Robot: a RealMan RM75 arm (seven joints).
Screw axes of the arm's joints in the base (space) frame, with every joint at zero. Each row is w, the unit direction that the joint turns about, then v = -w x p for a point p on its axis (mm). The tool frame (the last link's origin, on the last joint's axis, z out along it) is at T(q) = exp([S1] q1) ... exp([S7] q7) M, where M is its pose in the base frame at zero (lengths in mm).
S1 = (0, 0, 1, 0, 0, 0)
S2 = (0, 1, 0, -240.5, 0, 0)
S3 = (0, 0, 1, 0, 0, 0)
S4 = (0, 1, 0, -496.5, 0, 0)
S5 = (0, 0, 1, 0, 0, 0)
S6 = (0, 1, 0, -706.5, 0, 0)
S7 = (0, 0, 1, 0, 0, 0)
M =
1 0 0 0
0 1 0 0
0 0 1 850.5
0 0 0 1
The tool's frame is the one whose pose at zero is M.
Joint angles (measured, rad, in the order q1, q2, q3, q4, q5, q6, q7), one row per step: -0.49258 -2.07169 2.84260 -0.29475 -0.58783 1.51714 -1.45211; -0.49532 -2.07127 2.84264 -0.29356 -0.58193 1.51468 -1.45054; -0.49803 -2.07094 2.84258 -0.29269 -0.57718 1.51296 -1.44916; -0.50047 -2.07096 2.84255 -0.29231 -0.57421 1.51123 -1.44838; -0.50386 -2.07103 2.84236 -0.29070 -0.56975 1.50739 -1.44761; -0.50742 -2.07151 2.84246 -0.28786 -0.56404 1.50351 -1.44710; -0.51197 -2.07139 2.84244 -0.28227 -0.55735 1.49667 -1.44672; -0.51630 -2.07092 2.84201 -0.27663 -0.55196 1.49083 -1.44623; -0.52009 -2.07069 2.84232 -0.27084 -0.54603 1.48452 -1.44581; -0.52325 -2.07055 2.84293 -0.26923 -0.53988 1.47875 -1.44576; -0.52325 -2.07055 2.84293 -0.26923 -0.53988 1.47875 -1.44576; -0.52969 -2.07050 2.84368 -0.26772 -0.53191 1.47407 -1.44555
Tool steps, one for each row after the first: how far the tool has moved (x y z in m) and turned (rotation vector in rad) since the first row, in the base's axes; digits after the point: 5 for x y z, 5 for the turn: 0.00046 0.00050 -0.00073 -0.00465 0.00426 -0.00356; 0.00099 0.00106 -0.00128 -0.00827 0.00763 -0.00715; 0.00148 0.00166 -0.00171 -0.01054 0.01010 -0.00957; 0.00214 0.00252 -0.00258 -0.01420 0.01334 -0.01198; 0.00315 0.00323 -0.00399 -0.01988 0.01561 -0.01514; 0.00438 0.00435 -0.00581 -0.02664 0.01824 -0.01799; 0.00563 0.00552 -0.00729 -0.03185 0.01989 -0.02100; 0.00676 0.00641 -0.00902 -0.03822 0.02205 -0.02367; 0.00705 0.00707 -0.01007 -0.04383 0.02754 -0.02492; 0.00705 0.00707 -0.01007 -0.04383 0.02754 -0.02492; 0.00841 0.00854 -0.01129 -0.05113 0.03335 -0.03087
